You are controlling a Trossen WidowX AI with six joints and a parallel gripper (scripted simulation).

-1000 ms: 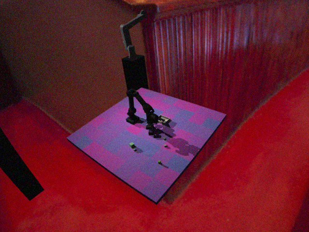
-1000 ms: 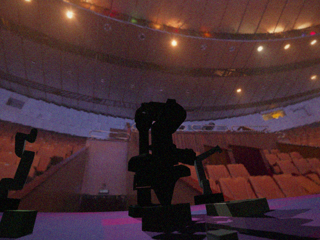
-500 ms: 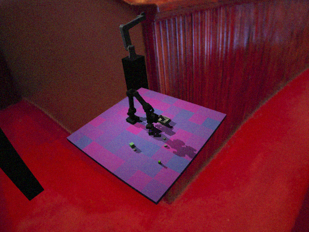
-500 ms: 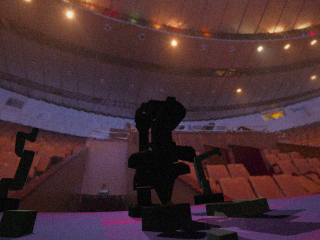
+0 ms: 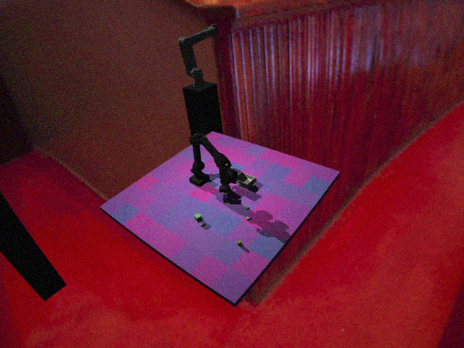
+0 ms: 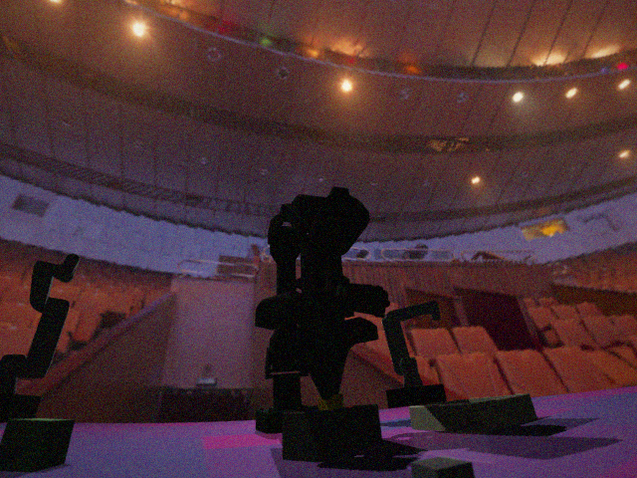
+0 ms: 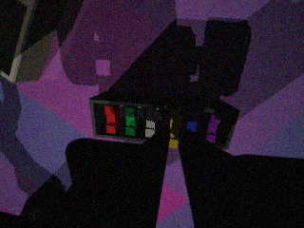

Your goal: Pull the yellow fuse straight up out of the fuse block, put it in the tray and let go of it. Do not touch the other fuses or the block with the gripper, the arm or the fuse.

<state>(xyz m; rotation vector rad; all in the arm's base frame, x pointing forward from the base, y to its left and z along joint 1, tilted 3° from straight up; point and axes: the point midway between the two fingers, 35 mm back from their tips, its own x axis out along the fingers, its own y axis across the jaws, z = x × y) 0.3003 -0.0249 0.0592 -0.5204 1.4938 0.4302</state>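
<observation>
Now: gripper tip 10 mm past the pale square tray, 210 mm to the right of it and 50 mm above it. Round my gripper tip: yellow fuse: 10 mm below; green cube: 10 mm behind, 270 mm to the right, 30 mm below.
</observation>
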